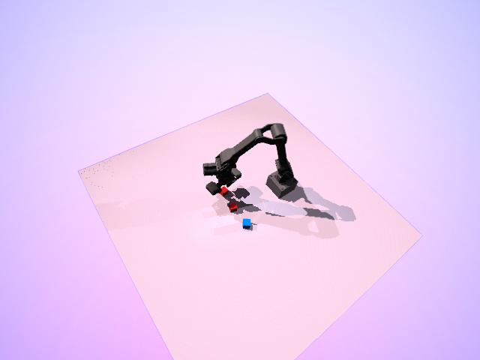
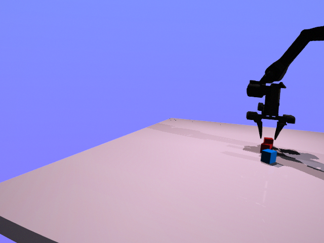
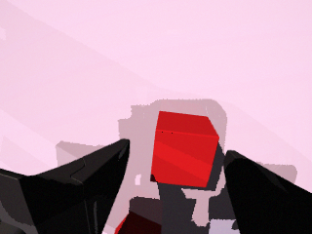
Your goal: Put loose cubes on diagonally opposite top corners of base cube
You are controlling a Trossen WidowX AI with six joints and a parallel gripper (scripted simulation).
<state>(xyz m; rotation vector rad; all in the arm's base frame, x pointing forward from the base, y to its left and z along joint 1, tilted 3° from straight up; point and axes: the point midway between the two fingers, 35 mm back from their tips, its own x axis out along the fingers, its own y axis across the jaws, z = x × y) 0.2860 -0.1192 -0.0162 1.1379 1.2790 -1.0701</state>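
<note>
Right now the blue base cube is 21 cm to the left of my gripper tip and 1 cm below it.
</note>
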